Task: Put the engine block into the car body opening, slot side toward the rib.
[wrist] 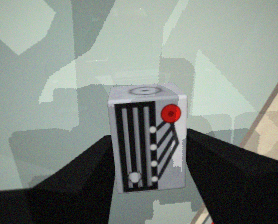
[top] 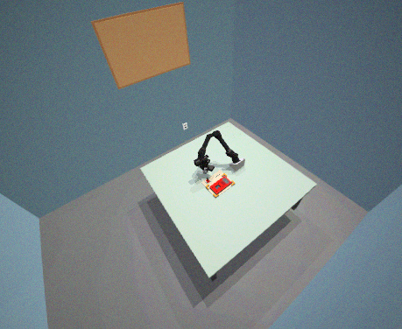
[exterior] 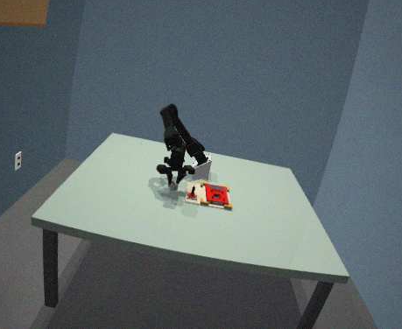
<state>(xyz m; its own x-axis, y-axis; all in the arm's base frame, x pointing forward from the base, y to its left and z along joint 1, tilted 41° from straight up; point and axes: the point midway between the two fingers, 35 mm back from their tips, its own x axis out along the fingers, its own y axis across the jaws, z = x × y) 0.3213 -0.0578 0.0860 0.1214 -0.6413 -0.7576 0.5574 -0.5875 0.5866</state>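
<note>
Right now the pale base plate is 200 mm to the left of my gripper tip, 30 mm behind it and 20 mm below it. Also, from my gripper tip: grey holder 110 mm to the left, 40 mm ahead, 10 mm above; then grey engine block 10 mm below.
</note>
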